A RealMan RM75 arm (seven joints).
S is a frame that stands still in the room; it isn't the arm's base.
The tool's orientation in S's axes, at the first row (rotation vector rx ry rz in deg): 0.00, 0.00, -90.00
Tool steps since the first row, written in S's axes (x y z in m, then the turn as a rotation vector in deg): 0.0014, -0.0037, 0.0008, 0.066, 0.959, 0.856; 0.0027, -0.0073, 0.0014, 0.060, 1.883, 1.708; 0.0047, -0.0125, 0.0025, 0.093, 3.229, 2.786; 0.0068, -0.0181, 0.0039, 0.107, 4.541, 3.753; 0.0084, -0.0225, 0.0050, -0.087, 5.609, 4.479; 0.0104, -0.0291, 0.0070, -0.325, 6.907, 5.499; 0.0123, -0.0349, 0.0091, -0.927, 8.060, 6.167; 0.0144, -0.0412, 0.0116, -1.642, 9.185, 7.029; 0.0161, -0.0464, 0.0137, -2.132, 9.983, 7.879; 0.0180, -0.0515, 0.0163, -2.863, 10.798, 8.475; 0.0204, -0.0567, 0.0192, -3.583, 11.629, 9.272
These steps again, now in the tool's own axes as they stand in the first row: 0.0037, 0.0014, 0.0008, -0.959, 0.066, 0.856; 0.0073, 0.0027, 0.0014, -1.883, 0.060, 1.708; 0.0125, 0.0047, 0.0025, -3.229, 0.093, 2.786; 0.0181, 0.0068, 0.0039, -4.541, 0.107, 3.753; 0.0225, 0.0084, 0.0050, -5.609, -0.087, 4.479; 0.0291, 0.0104, 0.0070, -6.907, -0.325, 5.499; 0.0349, 0.0123, 0.0091, -8.060, -0.927, 6.167; 0.0412, 0.0144, 0.0116, -9.185, -1.642, 7.029; 0.0464, 0.0161, 0.0137, -9.983, -2.132, 7.879; 0.0515, 0.0180, 0.0163, -10.798, -2.863, 8.475; 0.0567, 0.0204, 0.0192, -11.629, -3.583, 9.272
